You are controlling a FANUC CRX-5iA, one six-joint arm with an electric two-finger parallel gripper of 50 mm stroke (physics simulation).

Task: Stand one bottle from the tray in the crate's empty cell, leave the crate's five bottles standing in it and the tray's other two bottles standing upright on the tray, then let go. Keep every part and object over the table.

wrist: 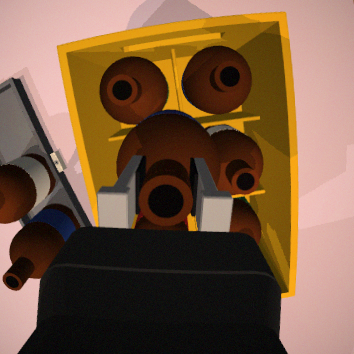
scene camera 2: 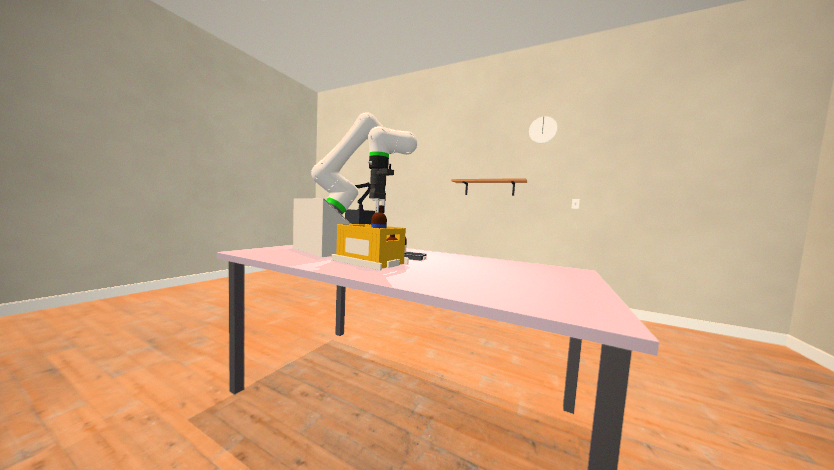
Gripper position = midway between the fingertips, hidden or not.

In view: the gripper (wrist: 167,173), a brown bottle (wrist: 168,138), a white-labelled bottle (wrist: 241,162), a green-labelled bottle (wrist: 243,219), a brown bottle (wrist: 217,79) and a green-labelled bottle (wrist: 131,88).
